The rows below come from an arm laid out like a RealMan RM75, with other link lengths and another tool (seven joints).
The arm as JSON. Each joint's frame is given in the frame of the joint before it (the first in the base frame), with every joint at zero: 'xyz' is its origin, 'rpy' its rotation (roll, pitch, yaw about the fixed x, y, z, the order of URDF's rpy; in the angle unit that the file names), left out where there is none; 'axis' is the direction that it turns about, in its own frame. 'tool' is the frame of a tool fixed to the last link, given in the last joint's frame.
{
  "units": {
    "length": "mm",
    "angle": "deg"
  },
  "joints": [
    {
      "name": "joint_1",
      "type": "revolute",
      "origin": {
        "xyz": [
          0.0,
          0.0,
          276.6
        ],
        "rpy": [
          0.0,
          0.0,
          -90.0
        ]
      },
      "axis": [
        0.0,
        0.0,
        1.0
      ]
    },
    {
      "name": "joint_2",
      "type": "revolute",
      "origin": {
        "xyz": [
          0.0,
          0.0,
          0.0
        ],
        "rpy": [
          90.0,
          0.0,
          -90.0
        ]
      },
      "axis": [
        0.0,
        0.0,
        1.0
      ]
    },
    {
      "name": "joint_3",
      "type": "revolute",
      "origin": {
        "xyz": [
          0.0,
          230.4,
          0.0
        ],
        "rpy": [
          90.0,
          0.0,
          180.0
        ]
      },
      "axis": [
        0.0,
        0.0,
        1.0
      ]
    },
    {
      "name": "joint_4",
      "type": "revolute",
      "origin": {
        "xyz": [
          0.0,
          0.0,
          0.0
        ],
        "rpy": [
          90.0,
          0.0,
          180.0
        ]
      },
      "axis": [
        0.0,
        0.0,
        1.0
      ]
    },
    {
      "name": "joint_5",
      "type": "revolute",
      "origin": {
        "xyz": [
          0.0,
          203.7,
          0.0
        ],
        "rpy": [
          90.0,
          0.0,
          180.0
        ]
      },
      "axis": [
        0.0,
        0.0,
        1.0
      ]
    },
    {
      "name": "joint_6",
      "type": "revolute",
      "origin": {
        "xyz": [
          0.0,
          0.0,
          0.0
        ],
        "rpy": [
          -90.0,
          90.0,
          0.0
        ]
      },
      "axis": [
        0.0,
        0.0,
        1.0
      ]
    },
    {
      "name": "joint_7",
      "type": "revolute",
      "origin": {
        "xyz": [
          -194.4,
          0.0,
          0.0
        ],
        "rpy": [
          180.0,
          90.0,
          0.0
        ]
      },
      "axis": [
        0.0,
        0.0,
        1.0
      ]
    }
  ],
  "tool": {
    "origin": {
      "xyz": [
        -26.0,
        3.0,
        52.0
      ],
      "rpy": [
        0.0,
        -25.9,
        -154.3
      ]
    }
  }
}
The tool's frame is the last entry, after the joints.
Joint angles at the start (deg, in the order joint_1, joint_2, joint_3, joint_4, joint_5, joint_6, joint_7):
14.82 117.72 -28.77 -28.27 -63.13 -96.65 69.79
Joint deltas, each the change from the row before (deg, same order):
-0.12 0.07 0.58 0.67 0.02 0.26 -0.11
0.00 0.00 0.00 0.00 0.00 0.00 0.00
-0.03 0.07 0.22 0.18 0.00 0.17 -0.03
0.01 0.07 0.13 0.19 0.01 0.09 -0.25
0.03 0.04 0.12 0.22 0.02 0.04 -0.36
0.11 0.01 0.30 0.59 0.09 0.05 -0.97
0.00 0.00 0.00 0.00 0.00 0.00 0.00
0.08 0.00 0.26 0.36 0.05 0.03 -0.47
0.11 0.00 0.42 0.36 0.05 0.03 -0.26
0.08 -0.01 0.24 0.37 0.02 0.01 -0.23
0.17 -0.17 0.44 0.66 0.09 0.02 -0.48
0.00 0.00 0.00 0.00 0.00 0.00 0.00
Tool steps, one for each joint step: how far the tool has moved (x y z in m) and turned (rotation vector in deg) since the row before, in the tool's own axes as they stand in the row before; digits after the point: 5 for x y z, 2 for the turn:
-0.00395 0.00091 -0.00058 -0.47 -0.86 0.63
0.00000 0.00000 0.00000 0.00 0.00 0.00
-0.00146 0.00027 0.00005 -0.18 -0.35 0.23
-0.00088 -0.00026 0.00012 -0.19 -0.21 0.03
-0.00069 -0.00024 0.00010 -0.22 -0.15 -0.07
-0.00156 -0.00012 0.00032 -0.61 -0.30 -0.29
0.00000 0.00000 0.00000 0.00 0.00 0.00
-0.00099 0.00030 0.00021 -0.38 -0.20 -0.07
-0.00104 0.00106 0.00028 -0.44 -0.22 0.14
-0.00086 0.00019 0.00015 -0.23 -0.18 0.14
-0.00158 0.00142 0.00047 -0.52 -0.29 0.05
0.00000 0.00000 0.00000 0.00 0.00 0.00

